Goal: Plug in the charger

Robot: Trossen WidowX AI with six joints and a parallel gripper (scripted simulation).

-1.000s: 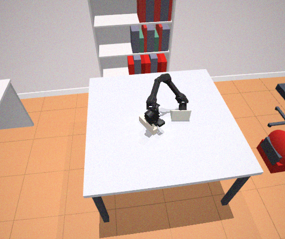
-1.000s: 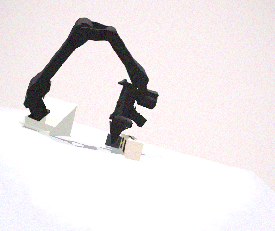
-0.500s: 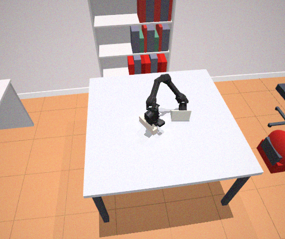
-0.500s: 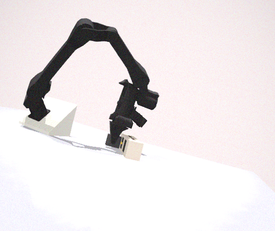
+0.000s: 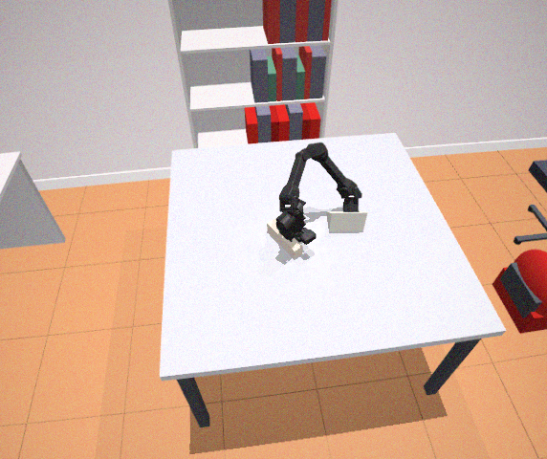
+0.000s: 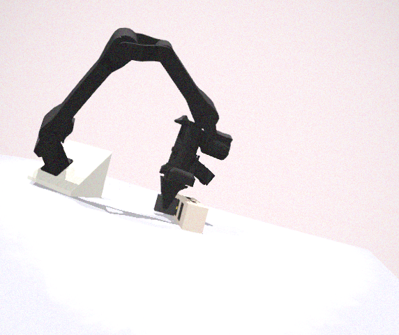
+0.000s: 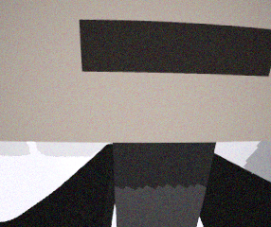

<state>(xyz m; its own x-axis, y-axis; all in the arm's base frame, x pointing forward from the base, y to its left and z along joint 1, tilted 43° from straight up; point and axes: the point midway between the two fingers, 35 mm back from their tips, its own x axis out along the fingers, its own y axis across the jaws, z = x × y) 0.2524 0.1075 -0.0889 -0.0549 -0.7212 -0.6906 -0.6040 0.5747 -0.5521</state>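
My gripper tip is 10 mm to the right of the charger, 10 mm below it and 10 mm short of it.
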